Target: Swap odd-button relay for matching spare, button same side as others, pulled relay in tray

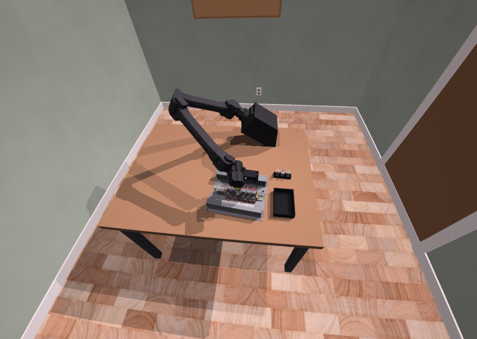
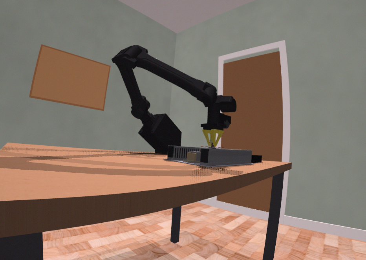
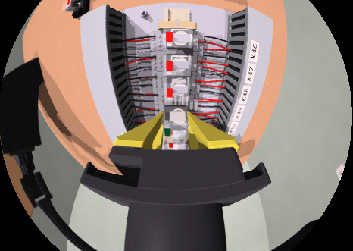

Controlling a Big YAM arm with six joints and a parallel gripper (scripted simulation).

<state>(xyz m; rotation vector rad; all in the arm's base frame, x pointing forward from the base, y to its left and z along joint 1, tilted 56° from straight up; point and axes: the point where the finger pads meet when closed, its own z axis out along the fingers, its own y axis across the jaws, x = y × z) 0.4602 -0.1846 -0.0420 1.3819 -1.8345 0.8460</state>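
Now: hand 7 cm short of the black tray, 25 cm to the right of it and 6 cm above it. Round my hand: grey relay panel 1 cm to the right, 8 cm below.
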